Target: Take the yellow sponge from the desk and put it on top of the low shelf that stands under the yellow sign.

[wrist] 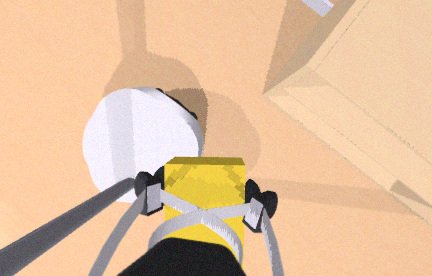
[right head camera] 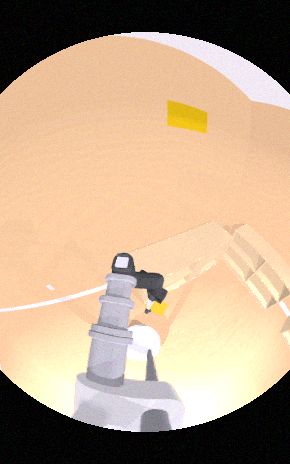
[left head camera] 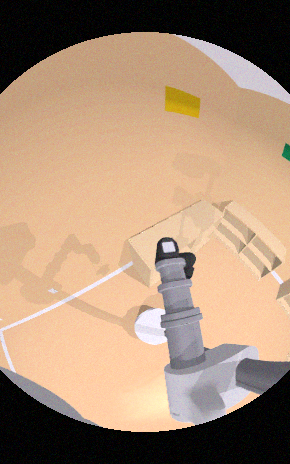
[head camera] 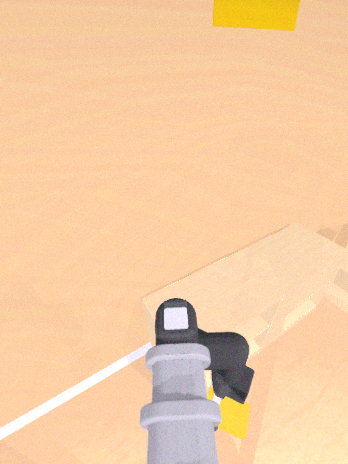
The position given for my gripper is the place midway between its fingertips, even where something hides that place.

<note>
I see my gripper [head camera: 216, 411] and a yellow sponge [head camera: 235, 416].
The yellow sponge shows as well in the wrist view [wrist: 208, 182]. My gripper shows as well in the wrist view [wrist: 207, 187].
</note>
